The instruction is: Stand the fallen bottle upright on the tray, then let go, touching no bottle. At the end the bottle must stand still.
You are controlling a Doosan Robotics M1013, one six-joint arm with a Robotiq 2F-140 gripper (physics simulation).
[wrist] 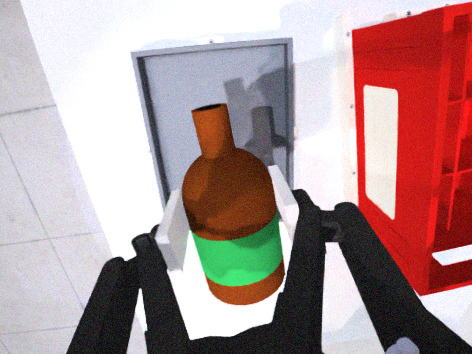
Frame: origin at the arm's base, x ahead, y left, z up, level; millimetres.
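Seen in the pictures: gripper, fingertip midpoint: [228, 193].
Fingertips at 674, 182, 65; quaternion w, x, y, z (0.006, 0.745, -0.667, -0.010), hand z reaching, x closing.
Offsets run from my fingertips to a thing's middle, as dx, dy, dz. "*": to the spot under its first point. Level surfaces: height alone.
A brown bottle {-4, -1, +7} [230, 195] with a green band is in the middle of the wrist view, its neck pointing to the top of the view and its base toward the gripper's palm. My gripper [228, 193] is shut on the bottle, with one pale finger pad on each side of its body. The grey tray {* +78, +54, -167} [175, 90] with a raised rim lies beyond the bottle. Shadows of the bottle and gripper fall on the tray. The bottle hides the tray's near part, and I cannot tell how high the bottle is above it.
A red cabinet {* +85, -172, -42} [405, 60] with a pale panel and open compartments stands to the right of the tray. The tray lies on a white table top {dz -172} [95, 100]. A tiled floor [30, 170] shows past the table's edge on the left.
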